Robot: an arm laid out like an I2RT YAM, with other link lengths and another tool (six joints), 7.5 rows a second.
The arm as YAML. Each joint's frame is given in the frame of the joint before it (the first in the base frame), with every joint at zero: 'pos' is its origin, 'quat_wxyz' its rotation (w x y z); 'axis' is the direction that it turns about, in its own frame. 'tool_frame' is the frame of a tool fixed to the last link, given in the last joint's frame.
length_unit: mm
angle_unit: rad
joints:
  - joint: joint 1
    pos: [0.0, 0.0, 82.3]
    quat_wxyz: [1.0, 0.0, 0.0, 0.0]
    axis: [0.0, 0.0, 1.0]
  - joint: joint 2
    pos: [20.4, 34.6, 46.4]
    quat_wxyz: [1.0, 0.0, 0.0, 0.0]
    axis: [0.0, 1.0, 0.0]
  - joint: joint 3
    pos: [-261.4, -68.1, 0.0]
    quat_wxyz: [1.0, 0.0, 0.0, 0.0]
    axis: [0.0, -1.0, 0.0]
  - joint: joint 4
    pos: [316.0, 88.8, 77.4]
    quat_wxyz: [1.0, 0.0, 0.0, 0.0]
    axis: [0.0, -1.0, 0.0]
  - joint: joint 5
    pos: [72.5, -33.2, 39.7]
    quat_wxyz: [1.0, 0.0, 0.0, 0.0]
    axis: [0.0, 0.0, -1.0]
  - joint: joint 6
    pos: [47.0, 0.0, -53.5]
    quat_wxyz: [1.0, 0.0, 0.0, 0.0]
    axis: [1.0, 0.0, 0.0]
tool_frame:
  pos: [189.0, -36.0, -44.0]
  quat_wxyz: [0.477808, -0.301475, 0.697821, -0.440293]
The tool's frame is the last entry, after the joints.
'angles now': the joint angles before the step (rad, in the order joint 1, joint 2, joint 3, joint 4, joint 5, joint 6). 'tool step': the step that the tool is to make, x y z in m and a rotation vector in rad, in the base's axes. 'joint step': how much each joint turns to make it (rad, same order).
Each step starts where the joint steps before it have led.
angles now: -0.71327, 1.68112, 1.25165, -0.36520, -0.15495, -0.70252
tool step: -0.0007, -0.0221, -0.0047, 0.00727, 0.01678, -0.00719
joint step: -0.03521, 0.06870, 0.07319, -0.02581, -0.01524, -0.02454
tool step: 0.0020, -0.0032, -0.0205, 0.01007, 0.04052, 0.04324
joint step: -0.00918, 0.05716, 0.02507, -0.01395, -0.01988, -0.05346
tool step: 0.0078, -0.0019, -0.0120, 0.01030, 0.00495, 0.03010
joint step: -0.00310, 0.04447, 0.02297, 0.00615, -0.02452, -0.02322
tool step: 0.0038, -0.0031, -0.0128, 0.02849, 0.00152, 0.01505
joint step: -0.01240, 0.04574, 0.02900, -0.00626, -0.03241, -0.00929
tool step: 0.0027, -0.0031, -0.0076, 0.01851, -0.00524, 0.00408
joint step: -0.00915, 0.02937, 0.01839, 0.00173, -0.02144, 0.00001
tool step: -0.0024, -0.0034, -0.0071, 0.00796, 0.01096, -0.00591
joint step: -0.00615, 0.01979, 0.01072, -0.00471, 0.00153, -0.00154
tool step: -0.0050, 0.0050, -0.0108, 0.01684, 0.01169, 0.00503
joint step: -0.00313, 0.00170, -0.02115, 0.00143, -0.00771, -0.00462
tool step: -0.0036, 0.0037, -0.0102, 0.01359, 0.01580, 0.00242
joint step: 0.00010, 0.00947, -0.00909, -0.00302, 0.00004, -0.00298
